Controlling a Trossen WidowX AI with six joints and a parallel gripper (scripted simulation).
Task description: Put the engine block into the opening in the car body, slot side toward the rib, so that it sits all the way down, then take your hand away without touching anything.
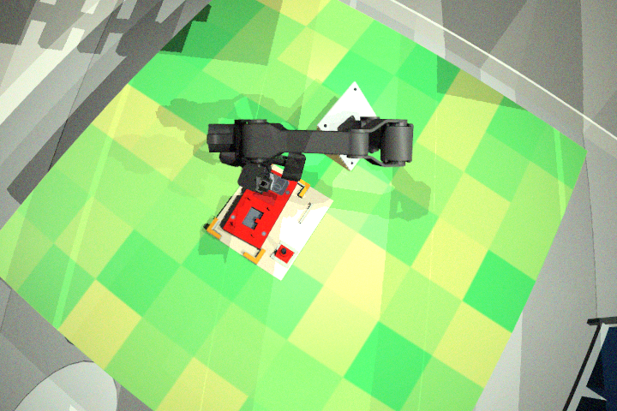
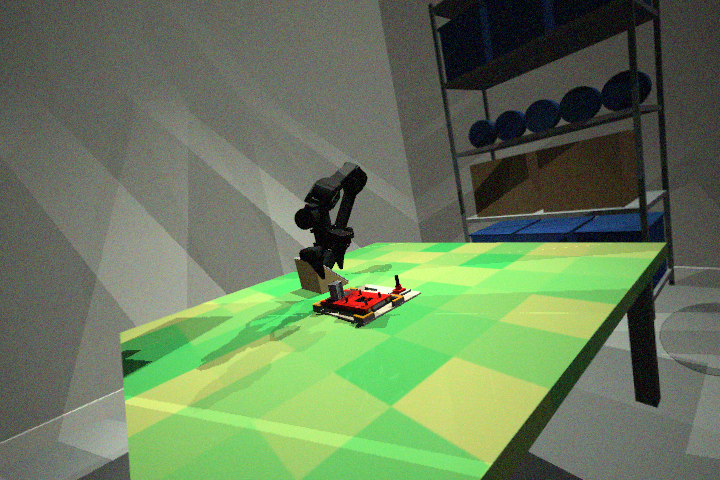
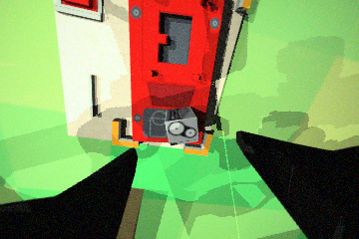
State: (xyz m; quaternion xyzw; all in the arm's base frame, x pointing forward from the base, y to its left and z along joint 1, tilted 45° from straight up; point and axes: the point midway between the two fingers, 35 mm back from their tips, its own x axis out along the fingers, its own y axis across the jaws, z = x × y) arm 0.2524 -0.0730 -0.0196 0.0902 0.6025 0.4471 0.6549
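The grey engine block lies 10 mm behind my gripper tip and 50 mm below it.
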